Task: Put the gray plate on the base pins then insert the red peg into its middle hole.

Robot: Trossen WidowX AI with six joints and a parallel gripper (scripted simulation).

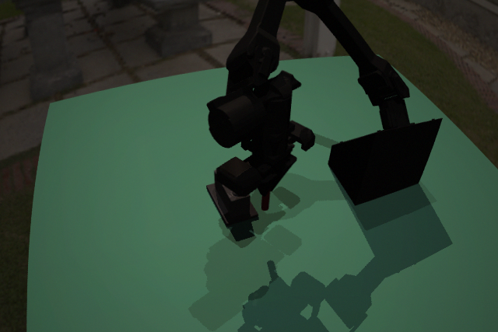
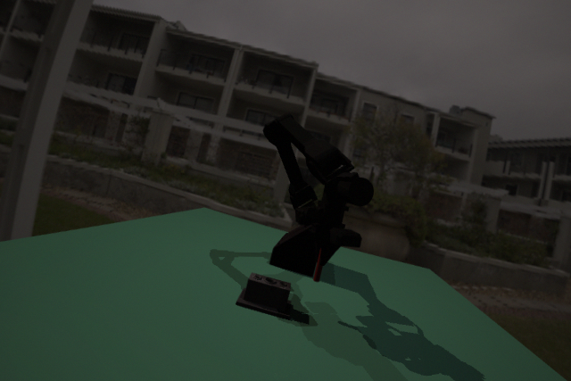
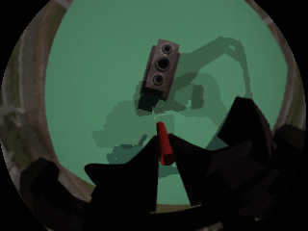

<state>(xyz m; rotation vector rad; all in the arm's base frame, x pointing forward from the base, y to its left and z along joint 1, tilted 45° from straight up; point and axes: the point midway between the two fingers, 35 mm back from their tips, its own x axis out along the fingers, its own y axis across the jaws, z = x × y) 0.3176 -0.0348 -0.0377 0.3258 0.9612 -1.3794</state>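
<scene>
The gray plate is 100 mm to the right of my gripper tip, 70 mm below it and 20 mm ahead of it. The rest, counted from my gripper tip: red peg: right at my gripper tip.
</scene>
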